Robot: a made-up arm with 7 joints.
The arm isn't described. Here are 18 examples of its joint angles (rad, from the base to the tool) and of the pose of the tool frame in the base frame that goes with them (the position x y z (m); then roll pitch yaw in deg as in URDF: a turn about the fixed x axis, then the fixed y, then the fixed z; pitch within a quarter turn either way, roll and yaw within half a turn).
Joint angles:
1: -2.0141 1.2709 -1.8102 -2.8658 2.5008 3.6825 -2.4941
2: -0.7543 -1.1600 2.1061 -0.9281 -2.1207 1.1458 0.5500
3: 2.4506 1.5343 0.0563 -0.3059 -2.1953 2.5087 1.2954
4: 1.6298 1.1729 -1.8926 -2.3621 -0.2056 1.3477 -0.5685
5: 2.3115 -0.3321 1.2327 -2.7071 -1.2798 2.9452 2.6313
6: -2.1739 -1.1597 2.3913 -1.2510 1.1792 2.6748 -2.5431
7: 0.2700 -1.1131 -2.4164 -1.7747 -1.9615 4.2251 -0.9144
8: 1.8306 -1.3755 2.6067 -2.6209 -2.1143 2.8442 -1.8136
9: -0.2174 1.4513 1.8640 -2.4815 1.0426 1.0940 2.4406
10: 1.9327 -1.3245 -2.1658 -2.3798 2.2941 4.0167 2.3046
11: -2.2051 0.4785 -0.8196 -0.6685 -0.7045 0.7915 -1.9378
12: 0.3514 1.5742 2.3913 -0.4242 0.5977 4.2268 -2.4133
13: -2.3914 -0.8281 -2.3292 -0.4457 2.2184 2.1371 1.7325
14: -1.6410 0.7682 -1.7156 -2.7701 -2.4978 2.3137 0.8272
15: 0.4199 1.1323 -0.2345 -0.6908 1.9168 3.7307 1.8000
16: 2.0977 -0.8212 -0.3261 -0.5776 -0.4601 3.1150 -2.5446
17: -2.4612 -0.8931 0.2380 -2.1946 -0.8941 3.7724 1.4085
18: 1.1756 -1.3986 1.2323 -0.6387 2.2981 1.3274 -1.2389
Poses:
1: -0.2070 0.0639 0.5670 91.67 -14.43 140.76
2: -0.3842 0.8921 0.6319 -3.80 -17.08 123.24
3: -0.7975 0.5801 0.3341 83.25 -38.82 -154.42
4: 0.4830 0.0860 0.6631 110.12 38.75 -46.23
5: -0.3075 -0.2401 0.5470 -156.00 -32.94 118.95
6: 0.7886 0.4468 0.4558 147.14 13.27 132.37
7: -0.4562 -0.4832 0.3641 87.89 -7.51 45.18
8: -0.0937 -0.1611 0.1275 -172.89 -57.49 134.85
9: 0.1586 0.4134 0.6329 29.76 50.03 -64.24
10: 0.3860 -0.1418 0.2619 -141.01 -25.53 70.21
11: -0.5876 -0.3253 1.1741 -162.44 48.68 -80.22
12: 0.7995 0.3916 0.5242 -154.66 -40.36 -12.82
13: 0.5225 0.6856 0.9881 10.88 14.38 155.35
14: -0.3148 0.0386 0.4612 79.68 62.00 -146.70
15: 0.8496 0.2417 0.5838 143.76 70.94 122.68
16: 0.3105 -0.4839 1.2451 12.91 -12.59 112.38
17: 0.0751 -0.1524 1.0326 -9.44 -61.72 97.21
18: -0.6328 -0.7593 0.7117 -177.36 -30.87 -69.61
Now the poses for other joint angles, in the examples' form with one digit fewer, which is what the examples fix.
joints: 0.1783 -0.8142 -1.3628 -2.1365 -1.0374 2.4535 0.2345
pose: 0.003 -0.566 0.787 175.2 -37.7 -53.0
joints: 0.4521 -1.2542 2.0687 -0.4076 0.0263 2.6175 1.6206
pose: -0.916 -0.332 0.720 -108.1 -52.4 85.1
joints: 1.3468 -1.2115 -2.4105 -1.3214 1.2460 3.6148 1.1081
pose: 0.077 -0.822 0.339 -164.1 41.6 119.7
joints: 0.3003 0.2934 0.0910 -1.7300 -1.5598 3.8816 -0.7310
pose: 0.556 0.281 0.794 108.6 21.2 164.8
